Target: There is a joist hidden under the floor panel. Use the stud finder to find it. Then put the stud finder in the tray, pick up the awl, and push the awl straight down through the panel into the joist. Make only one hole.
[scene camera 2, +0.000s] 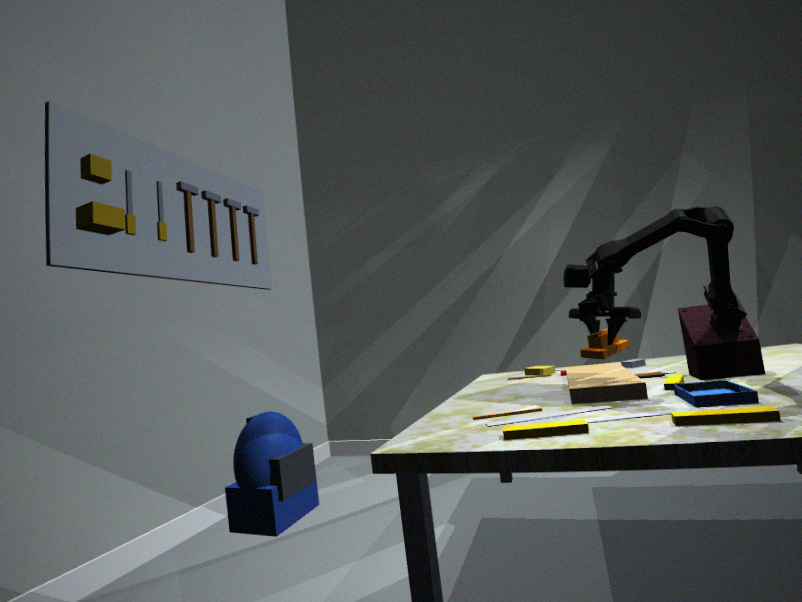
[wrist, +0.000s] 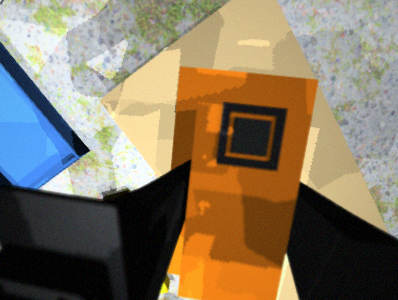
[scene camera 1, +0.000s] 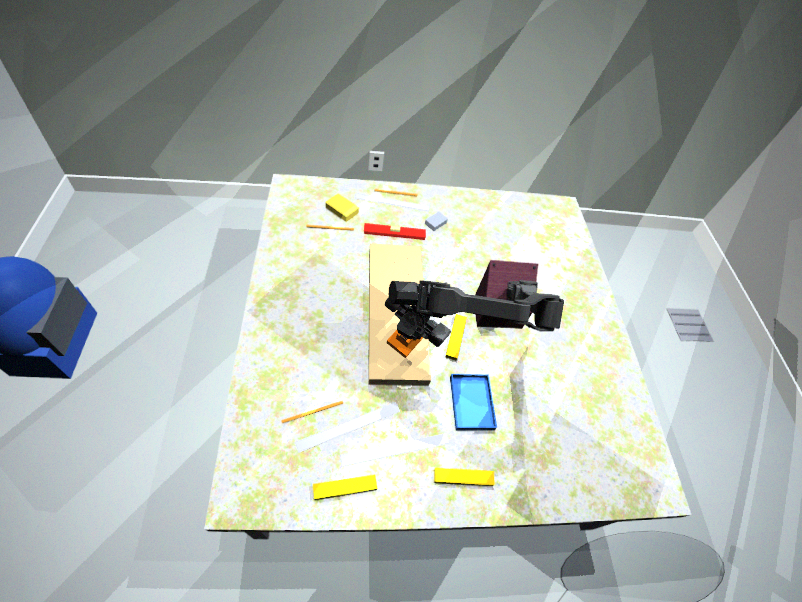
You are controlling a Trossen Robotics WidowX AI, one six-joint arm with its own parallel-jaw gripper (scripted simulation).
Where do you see a blue tray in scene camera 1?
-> At 473,406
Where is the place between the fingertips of the gripper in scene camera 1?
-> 408,334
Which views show the gripper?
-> Scene camera 2, the wrist view and scene camera 1: all of them.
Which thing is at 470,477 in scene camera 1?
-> A yellow bar.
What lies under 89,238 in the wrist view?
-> The gripper.
